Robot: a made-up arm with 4 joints.
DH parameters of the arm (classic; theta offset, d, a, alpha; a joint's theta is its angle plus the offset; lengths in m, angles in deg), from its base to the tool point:
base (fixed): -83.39 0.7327 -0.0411 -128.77
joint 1: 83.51 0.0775 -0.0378 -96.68
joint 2: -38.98 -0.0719 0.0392 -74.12
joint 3: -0.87 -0.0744 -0.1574 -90
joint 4: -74.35 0 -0.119 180
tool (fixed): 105.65 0.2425 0 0
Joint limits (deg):
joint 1: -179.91..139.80
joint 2: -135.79..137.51
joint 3: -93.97..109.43
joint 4: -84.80..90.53
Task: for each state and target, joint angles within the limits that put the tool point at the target. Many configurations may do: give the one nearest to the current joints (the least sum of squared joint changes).
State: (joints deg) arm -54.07 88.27 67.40 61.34
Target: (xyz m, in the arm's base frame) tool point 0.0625 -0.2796 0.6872
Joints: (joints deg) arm -114.45 82.87 79.52 44.86
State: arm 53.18 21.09 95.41 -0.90
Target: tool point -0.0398 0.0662 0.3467
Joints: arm 17.40 51.22 109.43 -11.72
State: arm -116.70 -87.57 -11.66 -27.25
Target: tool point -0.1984 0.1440 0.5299
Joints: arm -125.44 -64.97 12.97 -39.06
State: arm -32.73 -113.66 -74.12 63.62
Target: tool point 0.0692 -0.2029 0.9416
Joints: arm -67.10 -106.26 -63.49 71.62
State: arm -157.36 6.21 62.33 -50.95
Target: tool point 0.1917 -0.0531 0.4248
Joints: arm -159.59 -3.40 47.26 -42.85
